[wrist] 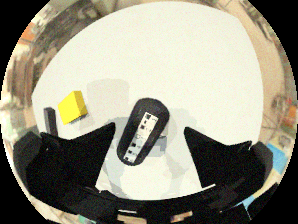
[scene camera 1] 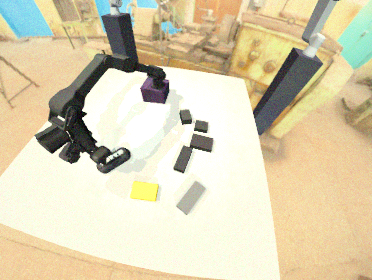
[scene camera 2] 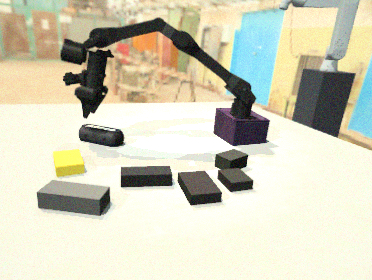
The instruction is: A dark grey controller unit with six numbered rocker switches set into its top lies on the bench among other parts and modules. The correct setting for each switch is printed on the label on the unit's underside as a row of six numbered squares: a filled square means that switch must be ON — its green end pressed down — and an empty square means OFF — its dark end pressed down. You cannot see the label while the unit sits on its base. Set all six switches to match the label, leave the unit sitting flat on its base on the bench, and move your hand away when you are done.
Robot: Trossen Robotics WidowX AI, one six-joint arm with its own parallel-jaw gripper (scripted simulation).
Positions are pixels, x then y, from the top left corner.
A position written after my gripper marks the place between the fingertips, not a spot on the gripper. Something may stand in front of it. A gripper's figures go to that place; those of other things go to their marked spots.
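The spots on a grey block (scene camera 2: pixel 85 198) and a yellow block (scene camera 2: pixel 68 162) are 0.20 m apart. The grey block lies 0.61 m from the lens, the yellow block 0.79 m from the lens, and my gripper (scene camera 2: pixel 89 115) 1.01 m from the lens.
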